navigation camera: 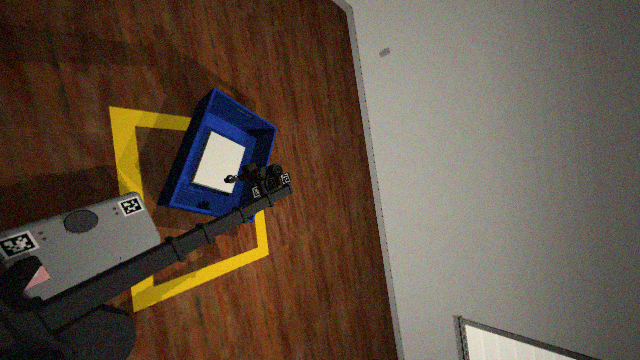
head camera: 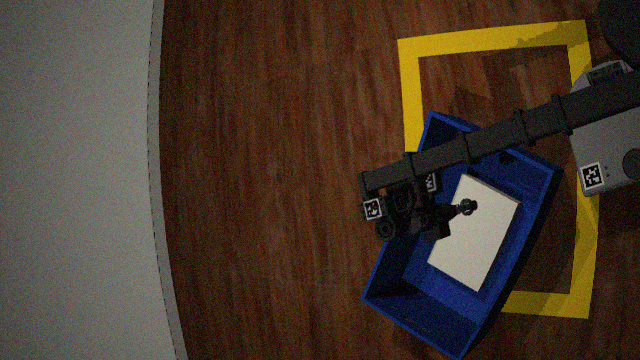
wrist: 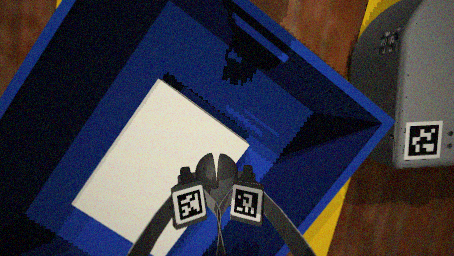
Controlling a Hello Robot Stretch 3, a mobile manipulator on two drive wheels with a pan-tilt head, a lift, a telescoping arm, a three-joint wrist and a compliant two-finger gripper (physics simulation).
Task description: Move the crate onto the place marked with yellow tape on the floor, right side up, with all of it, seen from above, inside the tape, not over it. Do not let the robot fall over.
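Frame: origin at the robot's base, x ahead, y left, z up, level; millimetres.
Seen in the pictures: gripper, fingertip midpoint: (navigation camera: 228,179) (head camera: 469,206); robot's base, link origin: (navigation camera: 82,220) (head camera: 633,162).
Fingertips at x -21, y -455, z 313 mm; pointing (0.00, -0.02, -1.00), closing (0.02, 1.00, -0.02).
Offsets run from my fingertips to a thing's top centre.
The blue open crate @(dx +85, dy -118, dz -92 mm) (head camera: 520,240) (navigation camera: 227,120) (wrist: 150,65) stands right side up, turned askew to the yellow tape rectangle (head camera: 410,90) (navigation camera: 126,145) (wrist: 325,235). In the head view one end reaches inside the tape; the rest covers parts of its left and bottom strips and sticks out at the lower left. A white block @(dx +81, dy -115, dz -241 mm) (head camera: 475,240) (navigation camera: 220,157) (wrist: 150,140) lies flat in the crate. My gripper (head camera: 467,206) (navigation camera: 231,178) (wrist: 217,171) points down over the block's edge, its fingertips almost together with nothing between them. Its height above the block is hard to tell.
My grey base (head camera: 612,140) (navigation camera: 100,235) (wrist: 430,85) overlaps the tape's side strip, close to a crate corner. My extended arm (head camera: 490,145) (navigation camera: 185,245) crosses above the crate. A pale wall (head camera: 75,175) (navigation camera: 500,150) stands beyond the wooden floor on the crate's far side from my base.
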